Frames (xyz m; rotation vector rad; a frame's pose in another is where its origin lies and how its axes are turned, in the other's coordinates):
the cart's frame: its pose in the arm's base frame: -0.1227 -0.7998 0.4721 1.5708 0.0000 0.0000
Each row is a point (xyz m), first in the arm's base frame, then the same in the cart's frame.
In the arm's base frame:
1: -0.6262 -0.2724 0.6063
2: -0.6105 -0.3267 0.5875
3: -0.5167 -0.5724 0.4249
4: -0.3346 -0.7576 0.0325
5: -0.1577 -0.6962 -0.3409
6: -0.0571 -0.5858 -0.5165
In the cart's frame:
1: -0.5035 0.1342 -0.5274
2: -0.4878 0.1154 -0.4731
3: -0.3940 -0.0472 -0.2274
4: -0.2119 -0.4396 -0.0422
5: -0.0350 -0.8130 -0.1036
6: 0.0656 -0.9886 -0.2140

